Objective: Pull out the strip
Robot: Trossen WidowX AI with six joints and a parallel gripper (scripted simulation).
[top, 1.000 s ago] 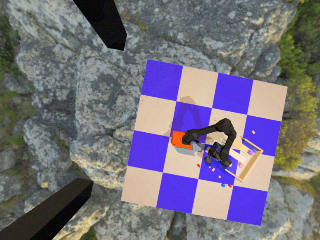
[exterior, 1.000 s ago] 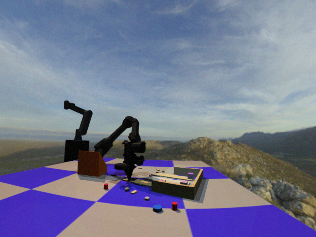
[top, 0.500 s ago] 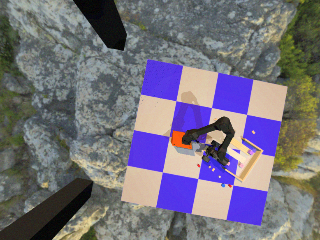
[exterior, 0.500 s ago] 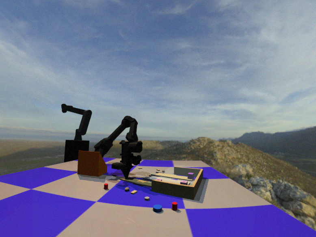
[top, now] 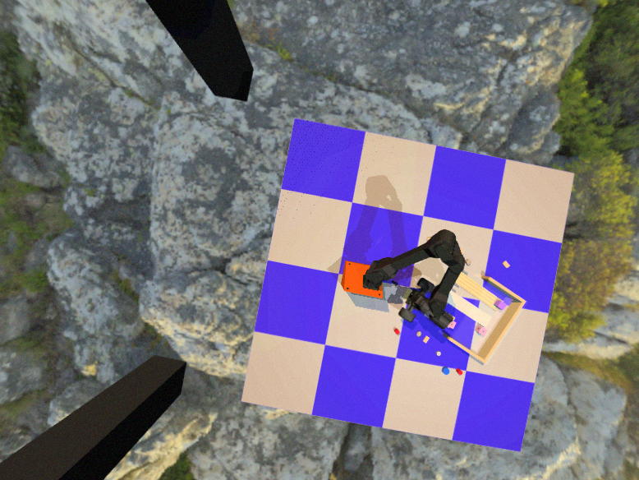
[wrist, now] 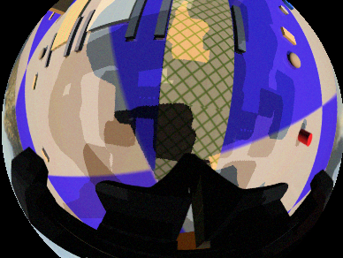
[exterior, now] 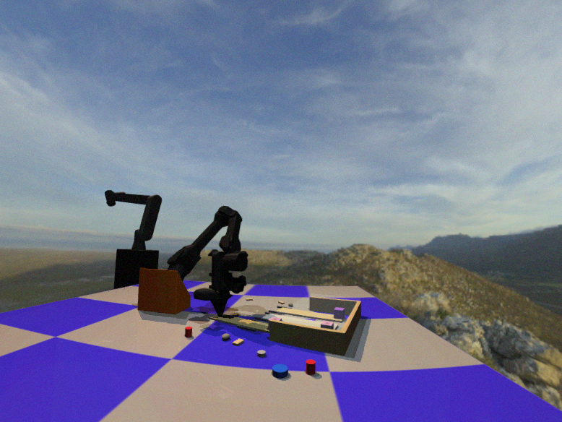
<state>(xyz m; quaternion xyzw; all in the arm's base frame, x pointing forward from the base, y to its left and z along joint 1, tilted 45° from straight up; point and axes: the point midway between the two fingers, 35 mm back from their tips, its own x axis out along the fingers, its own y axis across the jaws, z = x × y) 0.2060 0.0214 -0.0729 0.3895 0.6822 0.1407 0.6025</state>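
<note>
The strip is 9 cm ahead of my gripper tip and 4 cm to the right of it. The rest, counted from my gripper tip: blue block 30 cm to the right, 22 cm ahead.
</note>
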